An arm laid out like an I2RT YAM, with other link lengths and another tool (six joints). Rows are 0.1 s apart.
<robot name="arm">
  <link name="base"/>
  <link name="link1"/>
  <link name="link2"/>
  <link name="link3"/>
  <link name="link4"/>
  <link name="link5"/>
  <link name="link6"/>
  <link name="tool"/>
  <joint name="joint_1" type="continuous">
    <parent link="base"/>
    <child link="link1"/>
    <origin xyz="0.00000 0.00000 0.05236" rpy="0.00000 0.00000 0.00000"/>
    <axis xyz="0 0 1"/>
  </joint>
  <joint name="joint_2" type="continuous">
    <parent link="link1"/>
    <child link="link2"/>
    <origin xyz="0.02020 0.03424 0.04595" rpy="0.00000 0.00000 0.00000"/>
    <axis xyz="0 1 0"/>
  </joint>
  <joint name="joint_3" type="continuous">
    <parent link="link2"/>
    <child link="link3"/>
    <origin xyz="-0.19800 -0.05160 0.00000" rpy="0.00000 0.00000 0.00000"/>
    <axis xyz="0 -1 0"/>
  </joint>
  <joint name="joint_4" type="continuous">
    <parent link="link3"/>
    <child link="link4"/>
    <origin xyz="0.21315 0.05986 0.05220" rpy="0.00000 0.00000 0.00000"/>
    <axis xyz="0 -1 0"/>
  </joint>
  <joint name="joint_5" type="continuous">
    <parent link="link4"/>
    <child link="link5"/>
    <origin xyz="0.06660 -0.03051 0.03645" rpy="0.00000 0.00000 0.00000"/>
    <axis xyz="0 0 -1"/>
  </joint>
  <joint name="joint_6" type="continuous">
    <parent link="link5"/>
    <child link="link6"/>
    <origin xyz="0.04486 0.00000 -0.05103" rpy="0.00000 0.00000 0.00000"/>
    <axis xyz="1 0 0"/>
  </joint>
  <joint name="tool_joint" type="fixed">
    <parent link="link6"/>
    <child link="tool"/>
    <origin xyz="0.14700 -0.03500 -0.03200" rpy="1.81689 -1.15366 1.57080"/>
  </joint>
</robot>
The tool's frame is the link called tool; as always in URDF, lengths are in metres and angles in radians. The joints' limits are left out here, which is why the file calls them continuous.
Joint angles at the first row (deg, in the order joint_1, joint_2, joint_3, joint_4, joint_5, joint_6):
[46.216 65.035 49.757 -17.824 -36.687 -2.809]
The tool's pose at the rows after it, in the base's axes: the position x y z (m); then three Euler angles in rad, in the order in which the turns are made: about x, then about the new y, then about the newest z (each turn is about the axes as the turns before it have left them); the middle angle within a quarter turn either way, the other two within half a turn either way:
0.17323, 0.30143, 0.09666, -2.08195, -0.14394, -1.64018
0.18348, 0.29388, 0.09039, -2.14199, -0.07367, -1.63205
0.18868, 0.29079, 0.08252, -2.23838, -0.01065, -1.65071
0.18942, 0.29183, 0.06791, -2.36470, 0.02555, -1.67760
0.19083, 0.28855, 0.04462, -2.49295, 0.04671, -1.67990
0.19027, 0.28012, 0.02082, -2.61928, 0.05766, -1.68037
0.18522, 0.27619, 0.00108, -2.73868, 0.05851, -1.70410
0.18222, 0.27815, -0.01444, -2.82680, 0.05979, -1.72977
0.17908, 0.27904, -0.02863, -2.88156, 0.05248, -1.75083
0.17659, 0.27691, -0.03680, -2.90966, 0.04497, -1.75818
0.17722, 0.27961, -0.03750, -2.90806, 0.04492, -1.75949
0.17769, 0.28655, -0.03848, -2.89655, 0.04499, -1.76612
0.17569, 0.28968, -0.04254, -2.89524, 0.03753, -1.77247
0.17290, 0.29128, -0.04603, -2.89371, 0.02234, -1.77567
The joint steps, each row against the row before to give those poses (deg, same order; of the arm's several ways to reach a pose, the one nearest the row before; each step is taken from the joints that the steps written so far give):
[0.065 0.067 0.132 -0.831 4.545 -0.022]
[1.202 0.721 1.006 -1.794 6.076 -0.219]
[3.760 2.536 2.493 -2.600 8.351 -1.114]
[4.657 5.529 3.802 -2.972 8.044 -1.529]
[2.928 6.380 2.598 -1.967 5.966 -0.788]
[2.077 5.640 1.642 -2.012 4.700 -0.677]
[2.819 6.012 2.556 -2.337 4.065 -0.677]
[2.252 6.120 3.302 -1.531 2.820 -0.459]
[1.224 4.174 1.484 -0.196 1.093 -0.547]
[0.436 1.682 0.087 0.000 0.283 -0.197]
[0.066 0.700 0.656 0.132 -0.021 0.000]
[0.284 1.092 0.984 0.742 -0.175 -0.022]
[0.327 0.921 0.154 0.701 -0.350 0.000]
[0.089 0.524 0.000 0.306 -0.830 0.001]

